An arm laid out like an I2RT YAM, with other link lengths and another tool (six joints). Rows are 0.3 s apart.
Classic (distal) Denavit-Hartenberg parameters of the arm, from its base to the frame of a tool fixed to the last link. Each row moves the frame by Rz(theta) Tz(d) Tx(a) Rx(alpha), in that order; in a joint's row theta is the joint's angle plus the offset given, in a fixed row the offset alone. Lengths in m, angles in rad.
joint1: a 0.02, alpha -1.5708, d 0.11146, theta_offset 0
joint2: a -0.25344, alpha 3.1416, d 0, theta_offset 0
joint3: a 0.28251, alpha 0, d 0, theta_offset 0.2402
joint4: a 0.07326, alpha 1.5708, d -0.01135, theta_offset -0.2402
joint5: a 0, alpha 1.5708, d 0.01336, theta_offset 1.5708
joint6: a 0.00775, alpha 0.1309, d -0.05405, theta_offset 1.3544
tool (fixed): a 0, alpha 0, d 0.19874, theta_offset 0
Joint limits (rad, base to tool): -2.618..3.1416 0..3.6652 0..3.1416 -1.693..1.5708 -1.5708..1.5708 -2.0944..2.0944
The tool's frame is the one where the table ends.
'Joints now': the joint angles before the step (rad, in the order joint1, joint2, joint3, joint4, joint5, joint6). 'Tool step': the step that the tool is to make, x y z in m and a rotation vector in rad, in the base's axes. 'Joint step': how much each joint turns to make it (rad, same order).
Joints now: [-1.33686, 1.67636, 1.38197, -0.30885, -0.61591, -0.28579]
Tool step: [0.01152, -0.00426, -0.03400, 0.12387, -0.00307, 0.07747]
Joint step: [-0.00078, 0.11864, 0.07668, -0.09638, -0.08089, -0.03024]
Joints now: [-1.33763, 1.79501, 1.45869, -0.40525, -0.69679, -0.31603]
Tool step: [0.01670, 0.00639, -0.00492, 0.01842, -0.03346, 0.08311]
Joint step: [0.01708, 0.02883, 0.01494, -0.01256, -0.07338, -0.02472]
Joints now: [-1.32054, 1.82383, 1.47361, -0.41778, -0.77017, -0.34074]
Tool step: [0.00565, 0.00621, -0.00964, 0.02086, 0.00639, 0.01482]
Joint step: [0.01417, 0.00289, -0.02003, 0.00007, 0.00015, -0.00150]
